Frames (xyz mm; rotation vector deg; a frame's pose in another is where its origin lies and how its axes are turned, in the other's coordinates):
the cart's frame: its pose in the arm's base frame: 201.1 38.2 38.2 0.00 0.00 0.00
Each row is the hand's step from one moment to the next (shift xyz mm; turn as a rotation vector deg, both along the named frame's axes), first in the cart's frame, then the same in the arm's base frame.
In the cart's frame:
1: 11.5 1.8 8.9 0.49 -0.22 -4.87
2: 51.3 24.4 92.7 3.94 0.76 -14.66
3: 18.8 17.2 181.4 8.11 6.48 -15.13
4: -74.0 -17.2 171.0 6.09 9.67 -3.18
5: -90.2 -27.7 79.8 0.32 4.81 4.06
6: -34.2 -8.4 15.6 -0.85 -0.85 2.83
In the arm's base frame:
1: 11.5 1.8 8.9 0.49 -0.22 -4.87
2: 51.3 24.4 92.7 3.94 0.76 -14.66
3: 18.8 17.2 181.4 8.11 6.48 -15.13
4: -74.0 -17.2 171.0 6.09 9.67 -3.18
5: -90.2 -27.7 79.8 0.32 4.81 4.06
6: -34.2 -8.4 15.6 -0.85 -0.85 2.83

